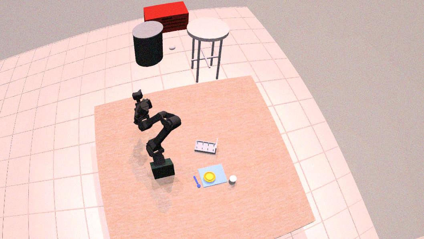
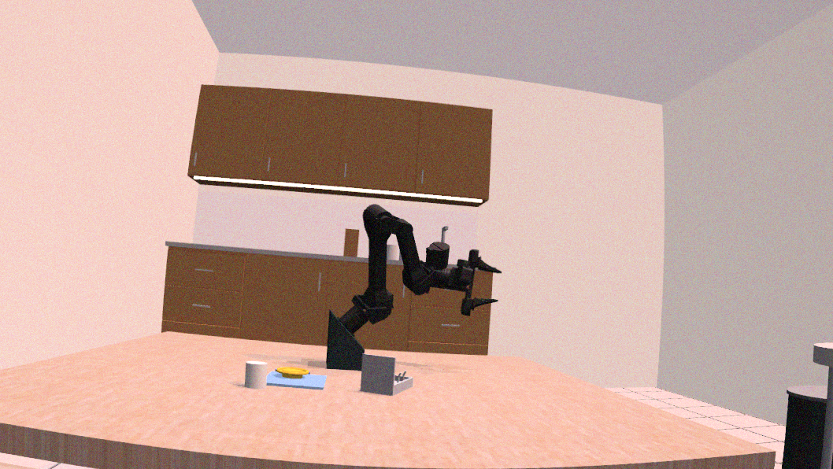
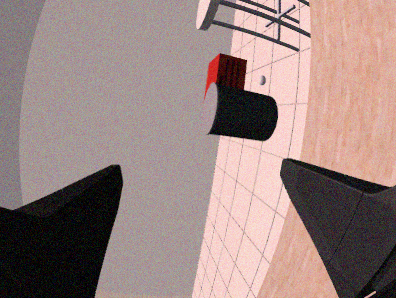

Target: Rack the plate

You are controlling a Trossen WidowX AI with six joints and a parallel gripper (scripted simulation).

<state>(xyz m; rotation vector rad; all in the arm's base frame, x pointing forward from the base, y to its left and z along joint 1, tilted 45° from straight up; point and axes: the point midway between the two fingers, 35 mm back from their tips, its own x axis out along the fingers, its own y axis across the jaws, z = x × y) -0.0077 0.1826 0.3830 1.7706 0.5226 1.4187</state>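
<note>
Now: the yellow plate 560 mm to the right of my gripper tip, 270 mm ahead of it and 230 mm below it. From my gripper tip the other things lie so: blue spoon: 570 mm to the right, 240 mm below, 180 mm ahead; then grey dish rack: 350 mm to the right, 320 mm ahead, 220 mm below; then light blue mat: 550 mm to the right, 290 mm ahead, 240 mm below.
</note>
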